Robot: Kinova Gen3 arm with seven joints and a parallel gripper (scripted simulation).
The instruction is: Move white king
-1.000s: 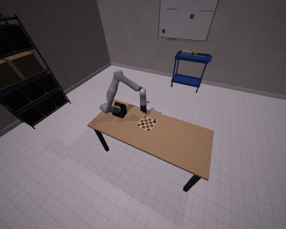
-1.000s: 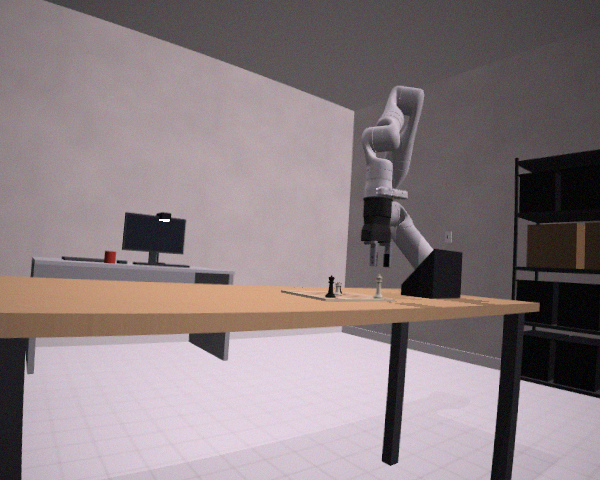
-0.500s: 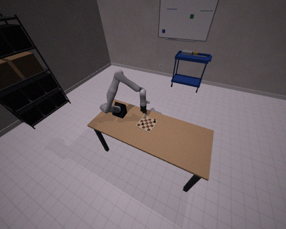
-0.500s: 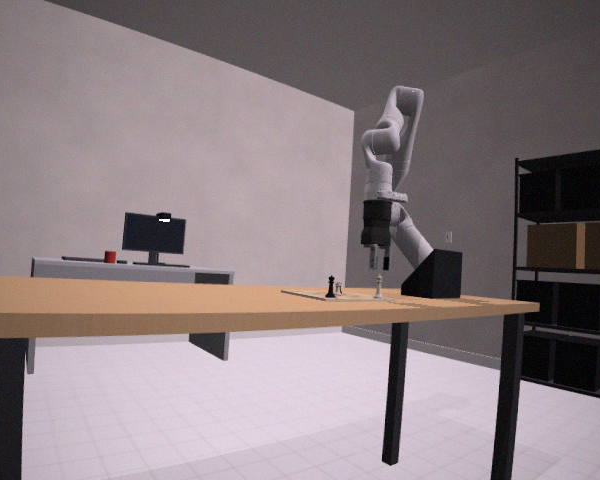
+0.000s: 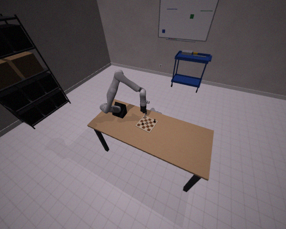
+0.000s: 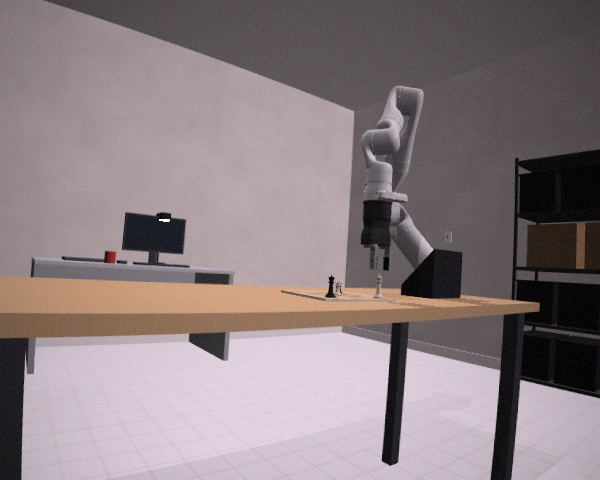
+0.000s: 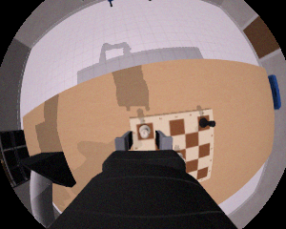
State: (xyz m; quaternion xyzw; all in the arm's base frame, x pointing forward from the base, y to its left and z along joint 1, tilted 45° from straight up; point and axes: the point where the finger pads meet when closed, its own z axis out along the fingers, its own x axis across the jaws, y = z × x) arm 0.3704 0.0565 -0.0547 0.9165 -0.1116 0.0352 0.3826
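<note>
Right now my hand is 60 mm above the white king. From my hand the other things lie so: chessboard (90 mm to the right, 90 mm below, 70 mm ahead).
</note>
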